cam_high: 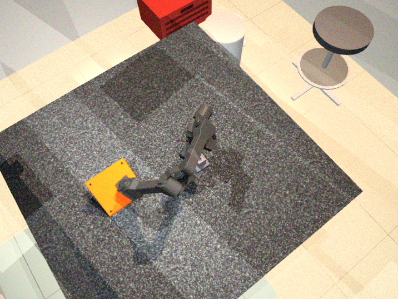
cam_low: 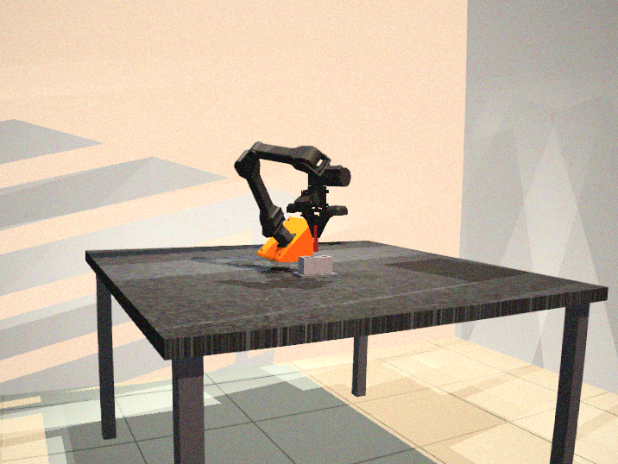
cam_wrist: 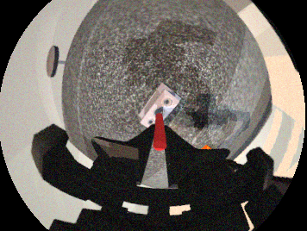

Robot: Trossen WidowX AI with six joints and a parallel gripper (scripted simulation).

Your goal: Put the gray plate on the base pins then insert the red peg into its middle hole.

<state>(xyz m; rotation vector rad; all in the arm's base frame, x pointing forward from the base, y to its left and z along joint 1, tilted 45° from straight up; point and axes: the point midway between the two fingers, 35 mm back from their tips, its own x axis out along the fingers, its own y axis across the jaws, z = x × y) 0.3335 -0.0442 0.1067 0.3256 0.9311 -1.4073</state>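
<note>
The red peg lies right at my gripper tip. From my gripper tip the other things lie so: gray plate (7 cm below); then base (11 cm below).
</note>
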